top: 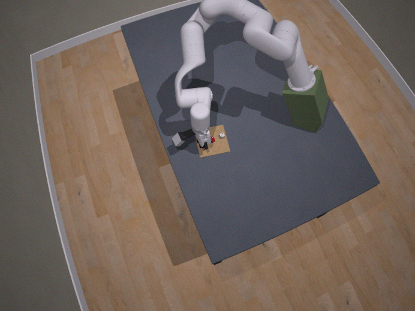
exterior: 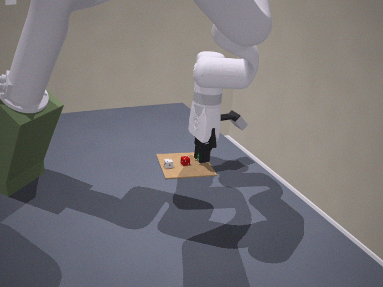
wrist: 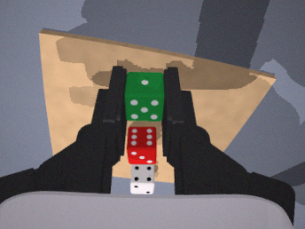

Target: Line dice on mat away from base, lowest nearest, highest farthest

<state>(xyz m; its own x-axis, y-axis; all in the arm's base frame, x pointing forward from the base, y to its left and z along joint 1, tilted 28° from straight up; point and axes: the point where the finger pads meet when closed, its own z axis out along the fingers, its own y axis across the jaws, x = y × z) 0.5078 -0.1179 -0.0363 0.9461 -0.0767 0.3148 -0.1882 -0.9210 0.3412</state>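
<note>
My gripper is now 10 mm above the green die. The rest, counted from my hand: mat 50 mm behind, 10 mm to the left, 30 mm below; red die 50 mm behind, 10 mm to the left, 20 mm below; white die 100 mm behind, 20 mm to the left, 20 mm below.
</note>
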